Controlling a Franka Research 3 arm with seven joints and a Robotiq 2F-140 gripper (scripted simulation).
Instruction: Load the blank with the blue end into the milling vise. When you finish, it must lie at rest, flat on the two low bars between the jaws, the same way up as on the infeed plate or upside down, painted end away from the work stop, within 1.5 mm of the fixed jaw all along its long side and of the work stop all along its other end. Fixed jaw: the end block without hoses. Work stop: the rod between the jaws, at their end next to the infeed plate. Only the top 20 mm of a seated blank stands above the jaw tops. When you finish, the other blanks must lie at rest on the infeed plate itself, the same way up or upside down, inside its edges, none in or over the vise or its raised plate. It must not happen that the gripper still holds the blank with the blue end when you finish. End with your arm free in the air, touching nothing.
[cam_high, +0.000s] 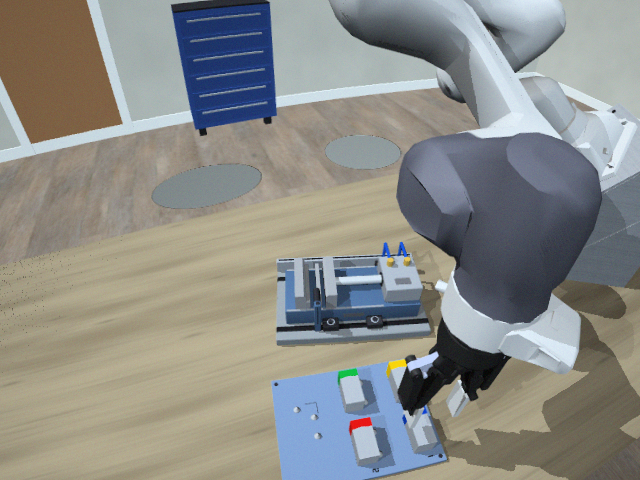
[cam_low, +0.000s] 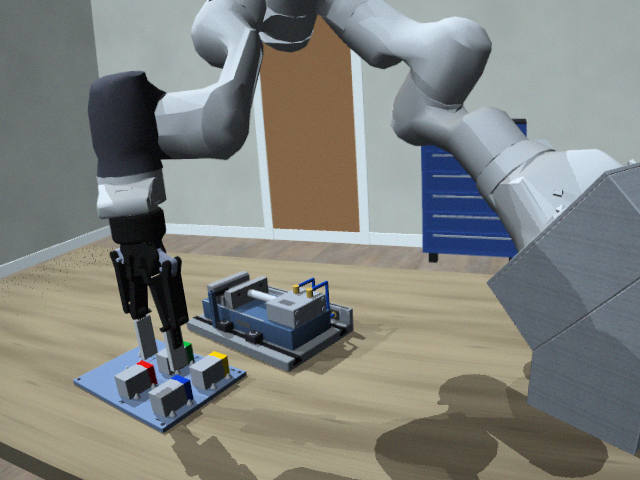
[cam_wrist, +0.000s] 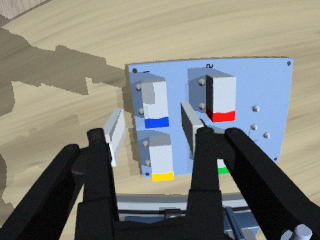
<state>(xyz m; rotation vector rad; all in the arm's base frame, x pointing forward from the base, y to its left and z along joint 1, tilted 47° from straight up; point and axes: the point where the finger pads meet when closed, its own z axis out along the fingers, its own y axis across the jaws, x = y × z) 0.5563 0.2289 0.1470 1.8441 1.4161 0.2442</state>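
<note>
Right now the blue-ended blank is 90 mm below my hand. Also, from my hand: yellow-ended blank (90 mm below, 80 mm to the right, 40 mm behind); then red-ended blank (90 mm below, 80 mm ahead, 40 mm to the right); then light blue infeed plate (120 mm below, 90 mm to the right, 70 mm ahead).
</note>
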